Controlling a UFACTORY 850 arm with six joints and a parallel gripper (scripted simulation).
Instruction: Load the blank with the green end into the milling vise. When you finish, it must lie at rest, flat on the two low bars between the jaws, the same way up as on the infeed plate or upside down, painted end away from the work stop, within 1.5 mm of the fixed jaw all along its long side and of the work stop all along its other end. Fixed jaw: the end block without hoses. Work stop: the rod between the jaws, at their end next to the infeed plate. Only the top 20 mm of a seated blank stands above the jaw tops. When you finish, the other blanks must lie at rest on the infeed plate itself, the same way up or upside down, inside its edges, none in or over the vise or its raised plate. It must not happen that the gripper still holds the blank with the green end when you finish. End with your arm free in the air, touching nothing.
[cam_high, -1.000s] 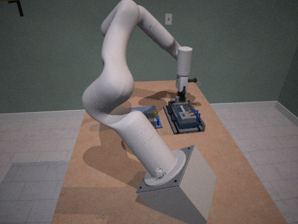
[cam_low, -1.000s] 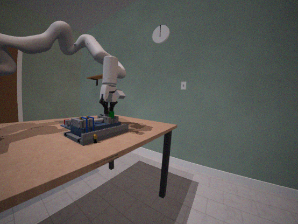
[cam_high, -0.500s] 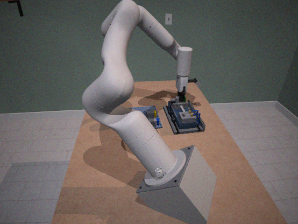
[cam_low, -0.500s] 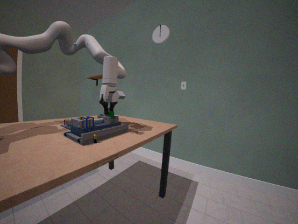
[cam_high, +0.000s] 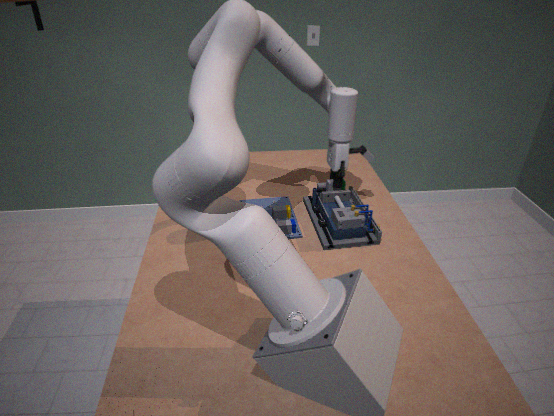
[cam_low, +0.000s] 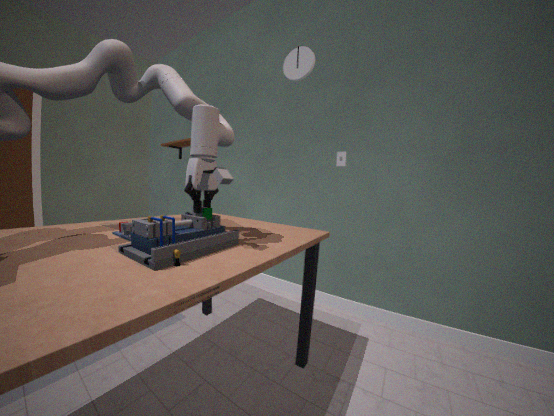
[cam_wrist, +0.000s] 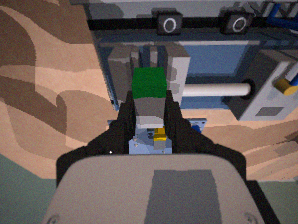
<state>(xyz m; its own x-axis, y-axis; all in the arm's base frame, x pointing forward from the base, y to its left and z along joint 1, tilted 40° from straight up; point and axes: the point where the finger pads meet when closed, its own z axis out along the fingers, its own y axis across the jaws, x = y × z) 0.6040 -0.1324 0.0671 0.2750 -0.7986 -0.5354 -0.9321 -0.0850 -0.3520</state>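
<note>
The green-ended blank is 2 cm below my hand. The rest, counted from my hand: blue-ended blank: 16 cm to the left, 16 cm behind, 10 cm below; yellow-ended blank: 18 cm to the left, 10 cm below, 8 cm behind; pale rod: 8 cm behind, 5 cm below, 2 cm to the right.
</note>
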